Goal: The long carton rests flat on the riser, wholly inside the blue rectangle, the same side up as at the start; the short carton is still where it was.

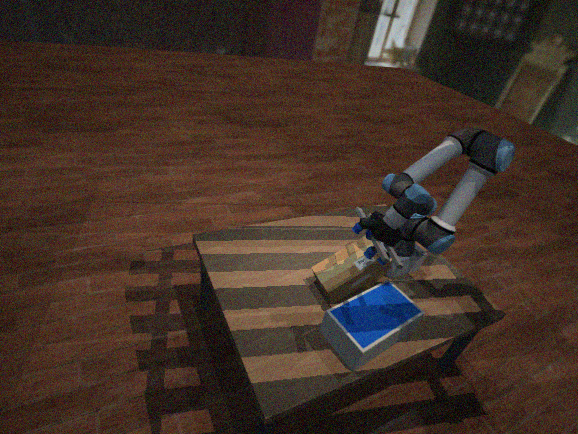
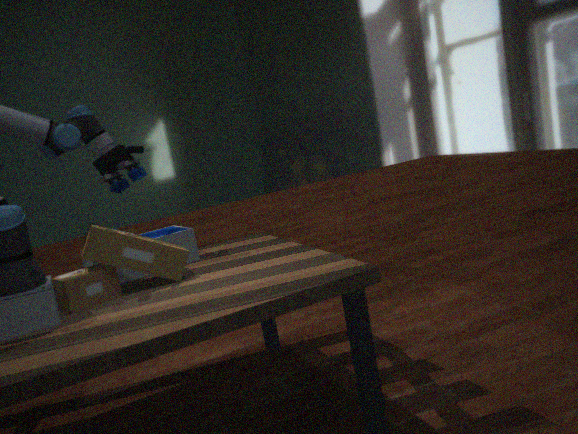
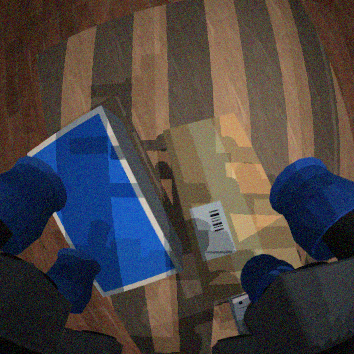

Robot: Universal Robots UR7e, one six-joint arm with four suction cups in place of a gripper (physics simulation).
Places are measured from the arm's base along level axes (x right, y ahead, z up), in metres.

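Where they show: hand, tool point: (image 1: 367, 245) (image 2: 131, 184) (image 3: 166, 238); arm's base, link origin: (image 1: 398, 246) (image 2: 17, 288).
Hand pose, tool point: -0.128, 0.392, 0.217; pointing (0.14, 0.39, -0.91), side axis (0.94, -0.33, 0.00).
Things, the pixels of their centre, and the offset from my tool point, as dx, dy, dz. Level surfaces: height alone.
- long carton, body centre: (image 3: 221, 198) (image 2: 135, 251) (image 1: 351, 268) +0.078, -0.051, -0.209
- short carton, body centre: (image 2: 87, 287) +0.098, -0.213, -0.275
- grey riser, body centre: (image 3: 108, 204) (image 2: 140, 254) (image 1: 372, 321) -0.157, +0.001, -0.265
- white-edged blue rectangle, body centre: (image 3: 96, 212) (image 2: 137, 238) (image 1: 377, 311) -0.157, +0.001, -0.205
- striped table, surface height: dz -0.325
The long carton (image 1: 332, 280) (image 2: 112, 247) (image 3: 200, 165) is tan with a grey label. It lies tilted beside the riser, one end low at the table and the other raised over the short carton (image 2: 75, 295), apparently leaning on it. The short carton stands by the robot's base. The grey riser (image 1: 340, 345) (image 2: 192, 245) (image 3: 134, 150) bears a white-edged blue rectangle (image 1: 377, 312) (image 2: 162, 232) (image 3: 90, 200) on top, with no carton on it. My gripper (image 1: 370, 243) (image 2: 127, 180) (image 3: 172, 240) is open, its four blue cups bare, well above the riser and long carton.
The striped table (image 1: 270, 320) (image 2: 300, 260) (image 3: 187, 65) carries the cartons and the riser. The robot's grey base (image 1: 402, 265) (image 2: 27, 310) stands at the table's side, close to the short carton. Striped shadows cross the table top.
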